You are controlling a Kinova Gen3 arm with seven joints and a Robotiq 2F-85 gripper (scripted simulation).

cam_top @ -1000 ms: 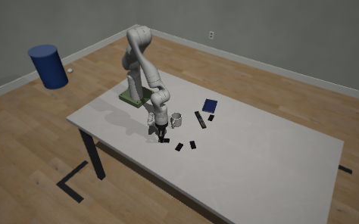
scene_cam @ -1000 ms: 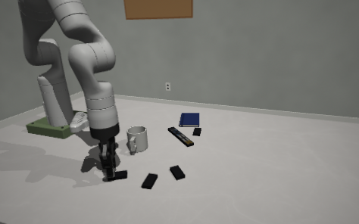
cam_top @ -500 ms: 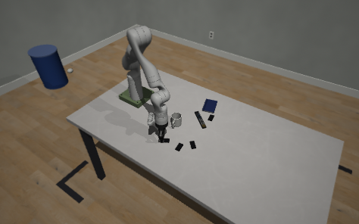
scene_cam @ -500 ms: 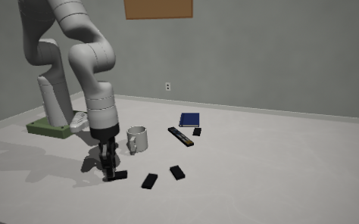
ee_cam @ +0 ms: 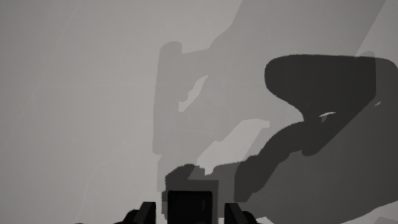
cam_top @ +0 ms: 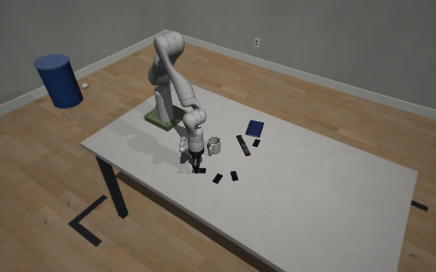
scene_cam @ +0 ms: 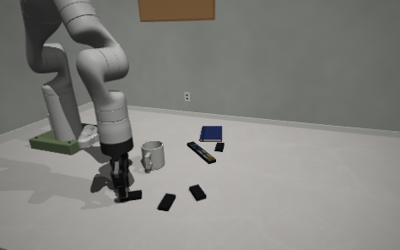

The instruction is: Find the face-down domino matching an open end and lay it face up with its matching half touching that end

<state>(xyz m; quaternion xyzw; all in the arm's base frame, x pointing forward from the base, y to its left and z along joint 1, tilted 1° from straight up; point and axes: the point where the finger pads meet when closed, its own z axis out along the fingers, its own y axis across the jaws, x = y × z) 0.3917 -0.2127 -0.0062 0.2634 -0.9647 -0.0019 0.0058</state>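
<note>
My gripper is now 30 mm above the domino, 10 mm to the right of it and 10 mm short of it. The rest, counted from my hand: blue book 460 mm to the left, 90 mm ahead, 30 mm below; then white mug 170 mm to the left, 10 mm behind.
</note>
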